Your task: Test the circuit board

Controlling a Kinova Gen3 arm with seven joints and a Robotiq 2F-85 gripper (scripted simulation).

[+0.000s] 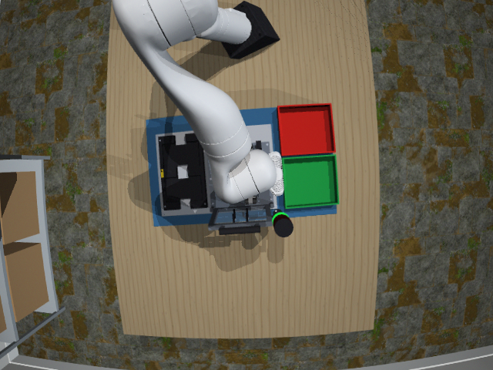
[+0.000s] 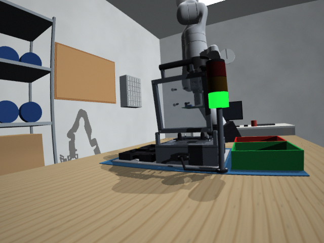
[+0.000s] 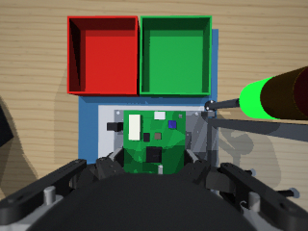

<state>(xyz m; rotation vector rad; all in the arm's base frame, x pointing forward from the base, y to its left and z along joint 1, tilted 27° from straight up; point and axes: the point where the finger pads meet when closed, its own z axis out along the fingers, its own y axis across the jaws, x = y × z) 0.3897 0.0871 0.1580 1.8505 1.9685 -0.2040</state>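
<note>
The green bin lies 4 cm ahead of my hand, 17 cm to the left of it and 16 cm below it. Also, from my hand: black hook: 7 cm behind, 3 cm to the left, 9 cm below; then green circuit board: 1 cm below; then clear lid: 11 cm ahead, 3 cm to the right, 1 cm above.
</note>
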